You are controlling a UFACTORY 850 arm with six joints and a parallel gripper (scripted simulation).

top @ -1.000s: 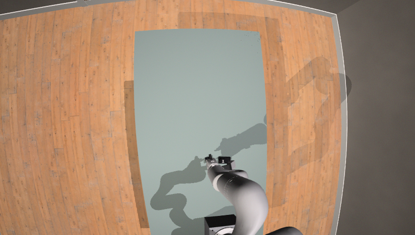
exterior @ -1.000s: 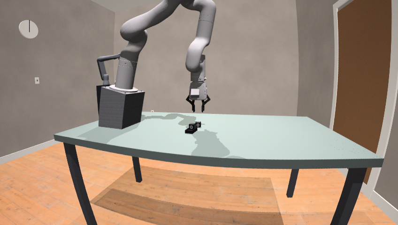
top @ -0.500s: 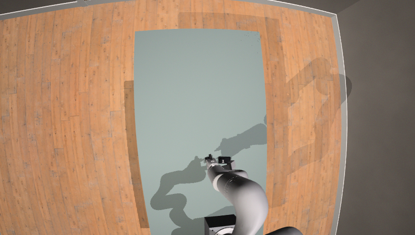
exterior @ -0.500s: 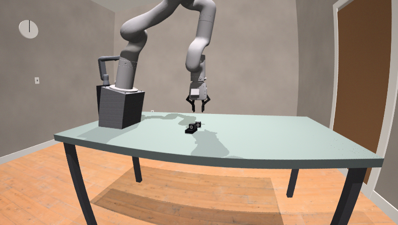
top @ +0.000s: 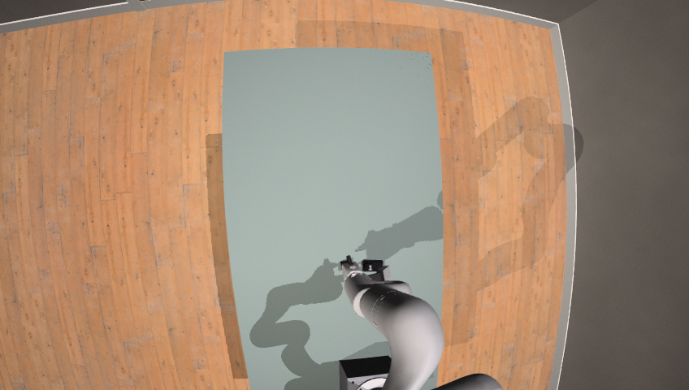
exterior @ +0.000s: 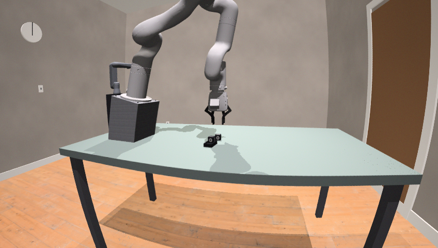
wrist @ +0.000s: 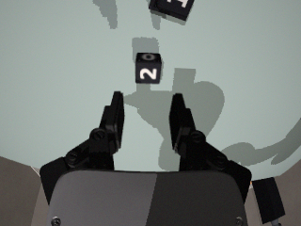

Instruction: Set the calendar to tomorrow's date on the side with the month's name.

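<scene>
My hand is 9 cm above the black cube. From my hand the other things lie so: black tray (11 cm to the right, 10 cm below, 1 cm behind).
</scene>
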